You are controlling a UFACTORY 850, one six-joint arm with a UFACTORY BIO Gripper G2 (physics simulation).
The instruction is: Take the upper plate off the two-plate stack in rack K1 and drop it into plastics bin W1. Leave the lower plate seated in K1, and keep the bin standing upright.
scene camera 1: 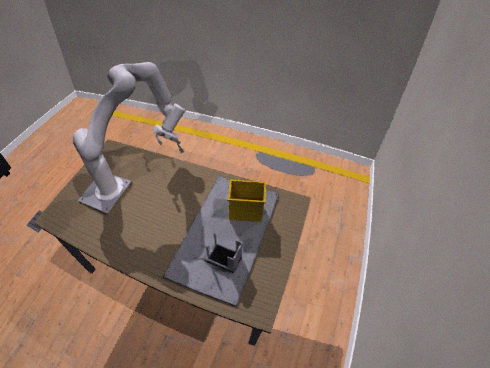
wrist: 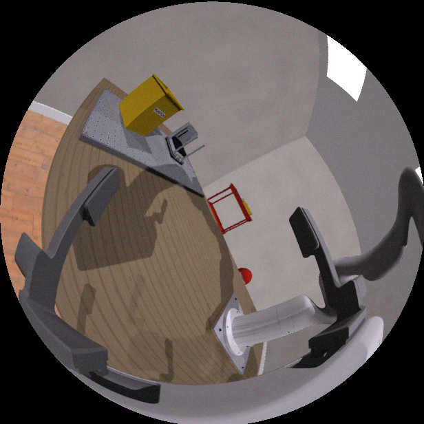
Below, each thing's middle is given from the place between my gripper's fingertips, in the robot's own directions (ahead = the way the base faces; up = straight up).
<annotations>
My gripper is now 52 cm short of the yellow plastics bin W1 [scene camera 1: 246, 199], 10 cm above it and 6 cm to the left of it.
</annotations>
